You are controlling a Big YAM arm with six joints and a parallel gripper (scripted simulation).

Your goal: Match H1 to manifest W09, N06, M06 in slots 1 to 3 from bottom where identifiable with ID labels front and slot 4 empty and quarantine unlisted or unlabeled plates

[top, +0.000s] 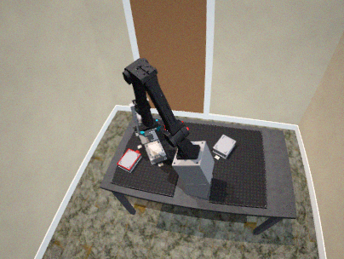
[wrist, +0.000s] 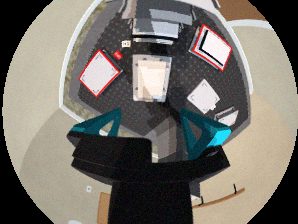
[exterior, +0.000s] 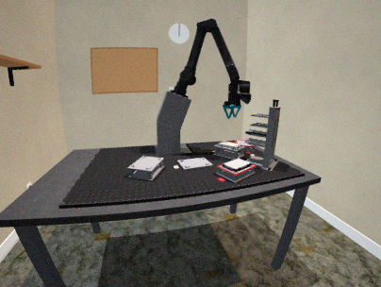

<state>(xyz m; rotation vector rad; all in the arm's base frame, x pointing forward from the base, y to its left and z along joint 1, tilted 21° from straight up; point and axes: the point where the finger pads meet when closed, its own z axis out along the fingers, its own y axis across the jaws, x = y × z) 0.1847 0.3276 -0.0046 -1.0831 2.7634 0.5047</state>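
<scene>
My gripper is now 18 cm above the white well plate.
</scene>
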